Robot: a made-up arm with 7 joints.
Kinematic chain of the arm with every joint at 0, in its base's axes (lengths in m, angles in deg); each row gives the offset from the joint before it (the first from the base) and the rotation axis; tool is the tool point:
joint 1: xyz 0 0 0.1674 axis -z
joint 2: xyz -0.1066 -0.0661 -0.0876 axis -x
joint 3: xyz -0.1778 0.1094 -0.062 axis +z
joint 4: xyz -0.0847 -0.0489 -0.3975 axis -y
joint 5: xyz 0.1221 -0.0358 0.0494 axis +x
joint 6: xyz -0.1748 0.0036 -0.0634 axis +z
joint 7: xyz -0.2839 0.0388 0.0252 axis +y
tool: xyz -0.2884 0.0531 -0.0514
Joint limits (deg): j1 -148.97..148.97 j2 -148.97..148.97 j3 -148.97..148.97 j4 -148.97..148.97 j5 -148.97..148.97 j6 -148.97..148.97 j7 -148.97..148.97
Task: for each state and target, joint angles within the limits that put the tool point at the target. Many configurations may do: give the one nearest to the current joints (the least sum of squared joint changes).
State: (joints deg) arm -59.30 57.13 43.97 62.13 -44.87 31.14 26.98
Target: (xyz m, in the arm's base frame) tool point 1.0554 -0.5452 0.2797
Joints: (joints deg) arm -87.40 82.73 40.12 71.58 -44.93 26.37 19.70
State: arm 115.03 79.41 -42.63 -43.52 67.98 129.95 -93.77
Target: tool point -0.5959 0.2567 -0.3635
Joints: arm 95.14 83.28 -55.26 -40.03 86.67 136.56 -98.51
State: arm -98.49 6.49 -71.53 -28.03 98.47 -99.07 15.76
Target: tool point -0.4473 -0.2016 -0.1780
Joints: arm -84.11 33.38 -79.03 11.94 75.29 -63.41 4.61
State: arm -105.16 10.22 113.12 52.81 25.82 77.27 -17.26
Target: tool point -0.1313 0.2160 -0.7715
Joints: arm -103.50 6.50 113.48 49.88 16.91 74.92 -10.39
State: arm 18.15 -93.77 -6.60 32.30 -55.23 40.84 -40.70
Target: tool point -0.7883 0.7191 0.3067
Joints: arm 11.61 -119.12 -21.22 28.94 -55.83 36.47 -46.47
